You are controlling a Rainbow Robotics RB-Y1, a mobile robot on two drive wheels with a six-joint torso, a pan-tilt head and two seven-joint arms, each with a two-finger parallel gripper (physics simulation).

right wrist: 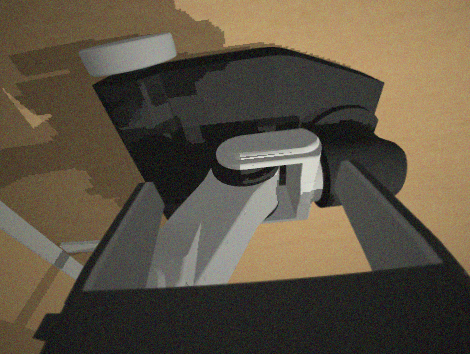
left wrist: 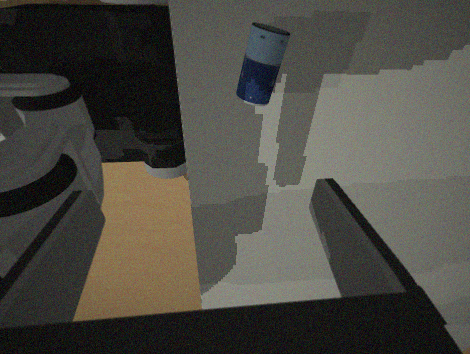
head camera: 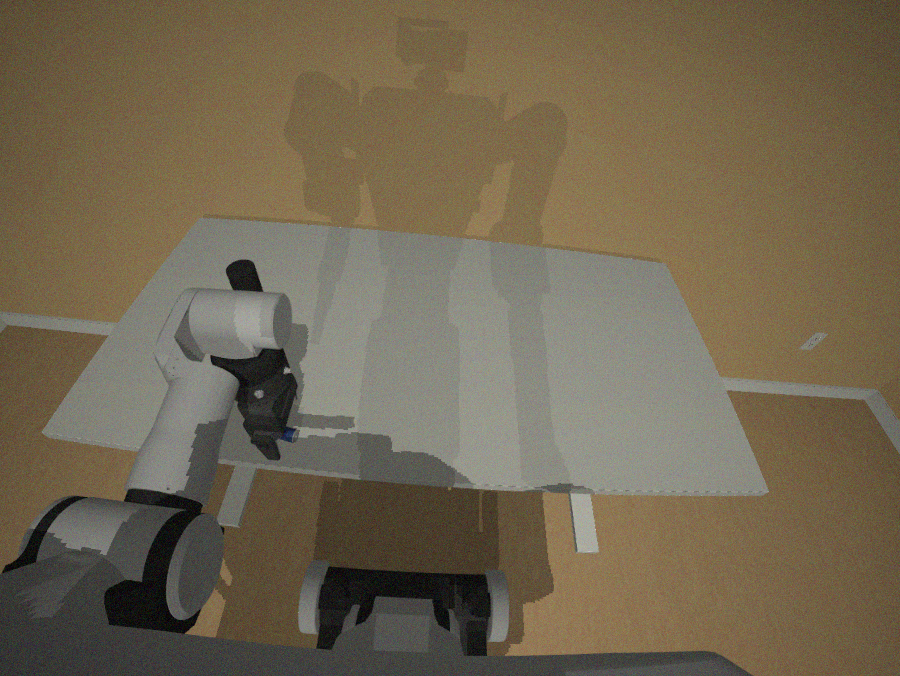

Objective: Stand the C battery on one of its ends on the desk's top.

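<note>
The C battery, dark blue and light blue, lies on its side on the pale grey desk, near the desk's front edge. My left gripper is open and empty, above the desk's front left part. In the head view it partly covers the battery; in the left wrist view the battery lies beyond the fingertips, above the gap between them. My right gripper is open and empty, away from the desk, above the floor and the robot's base; it does not show in the head view.
The robot's dark wheeled base stands in front of the desk. Desk legs reach out below the front edge. The wall rises behind the desk, and the robot's shadow falls across both.
</note>
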